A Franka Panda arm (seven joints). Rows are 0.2 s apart.
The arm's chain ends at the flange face. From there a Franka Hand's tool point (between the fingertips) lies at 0.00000 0.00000 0.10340 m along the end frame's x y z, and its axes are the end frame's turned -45 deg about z.
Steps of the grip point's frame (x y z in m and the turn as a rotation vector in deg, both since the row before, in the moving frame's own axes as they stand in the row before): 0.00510 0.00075 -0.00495 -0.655 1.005 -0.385; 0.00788 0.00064 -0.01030 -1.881 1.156 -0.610; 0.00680 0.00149 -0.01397 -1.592 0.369 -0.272; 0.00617 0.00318 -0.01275 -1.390 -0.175 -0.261
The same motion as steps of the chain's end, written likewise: 0.00202 -0.00262 -0.00493 0.247 1.174 -0.385; 0.00215 -0.00602 -0.01022 -0.513 2.147 -0.610; 0.00336 -0.00531 -0.01393 -0.865 1.387 -0.272; 0.00506 -0.00411 -0.01272 -1.107 0.859 -0.261
